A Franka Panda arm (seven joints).
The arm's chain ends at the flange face. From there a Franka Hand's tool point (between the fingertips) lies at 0.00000 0.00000 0.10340 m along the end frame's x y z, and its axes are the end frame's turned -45 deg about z.
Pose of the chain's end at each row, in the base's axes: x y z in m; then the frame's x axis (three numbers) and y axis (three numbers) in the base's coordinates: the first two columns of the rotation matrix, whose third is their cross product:
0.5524 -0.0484 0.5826 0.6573 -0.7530 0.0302 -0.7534 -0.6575 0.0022
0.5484 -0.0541 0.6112 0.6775 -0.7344 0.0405 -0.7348 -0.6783 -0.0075
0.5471 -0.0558 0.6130 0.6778 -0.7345 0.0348 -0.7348 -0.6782 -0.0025
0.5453 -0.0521 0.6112 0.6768 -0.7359 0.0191 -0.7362 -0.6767 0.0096
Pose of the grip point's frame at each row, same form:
0.5543 -0.0509 0.4793 0.9975 -0.0675 0.0198 -0.0680 -0.9974 0.0229
0.5518 -0.0567 0.5079 0.9986 -0.0397 0.0339 -0.0405 -0.9989 0.0233
0.5497 -0.0583 0.5097 0.9989 -0.0398 0.0264 -0.0403 -0.9989 0.0228
0.5459 -0.0542 0.5078 0.9991 -0.0419 0.0067 -0.0420 -0.9989 0.0203

